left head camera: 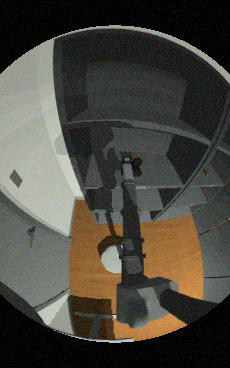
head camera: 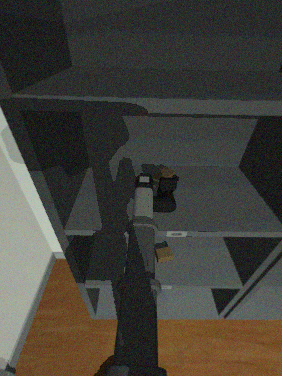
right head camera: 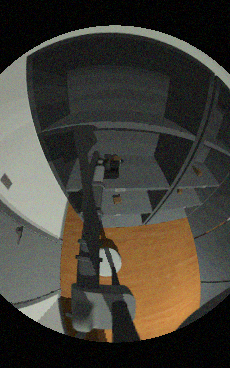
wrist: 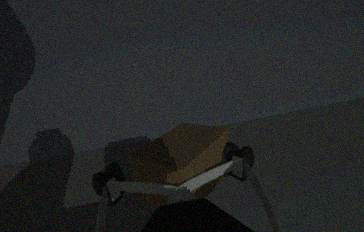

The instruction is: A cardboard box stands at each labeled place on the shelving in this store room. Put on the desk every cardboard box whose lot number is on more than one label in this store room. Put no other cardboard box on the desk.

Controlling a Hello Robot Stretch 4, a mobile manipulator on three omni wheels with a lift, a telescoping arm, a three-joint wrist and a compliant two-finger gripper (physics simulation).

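Frame: origin at the robot's base, x ahead, y left, z up, level; metres.
Seen in the pictures: robot's base, origin of the base link: [left head camera: 116,257] [right head camera: 105,260].
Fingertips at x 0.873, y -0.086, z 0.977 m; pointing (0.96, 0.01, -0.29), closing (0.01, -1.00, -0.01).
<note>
Offsets run from my fingertips to a thing's top centre. "spot": to the spot under its first point. Level surfaces: height alone.
A cardboard box {dx -0.019, dy -0.012, dz +0.037 m} [head camera: 168,172] [left head camera: 134,156] [right head camera: 118,158] [wrist: 200,148] sits toward the back of the middle shelf {dz -0.013 m} [head camera: 215,200]. My gripper [wrist: 173,165] is open in the wrist view, its fingertips spread to the left and right of the box's near part. A dark shadow covers the box's left side. No lot number is readable on it. Another cardboard box {dx -0.164, dy -0.050, dz -0.421 m} [head camera: 164,253] [right head camera: 117,199] sits on the shelf below. White labels {spot: dx -0.330, dy -0.046, dz -0.031 m} [head camera: 176,234] are on the shelf edges, too blurred to read. The desk cannot be made out.
The upper shelf's front edge [head camera: 200,107] runs above my arm [head camera: 142,250]. A side panel [head camera: 45,165] stands at the left, beside a pale wall [head camera: 25,220]. More boxes {dx -0.096, dy -0.986, dz +0.037 m} [right head camera: 198,171] {dx -0.026, dy -0.992, dz -0.421 m} [right head camera: 180,191] are in the right bay. A round white object [left head camera: 111,258] is low by the arm.
</note>
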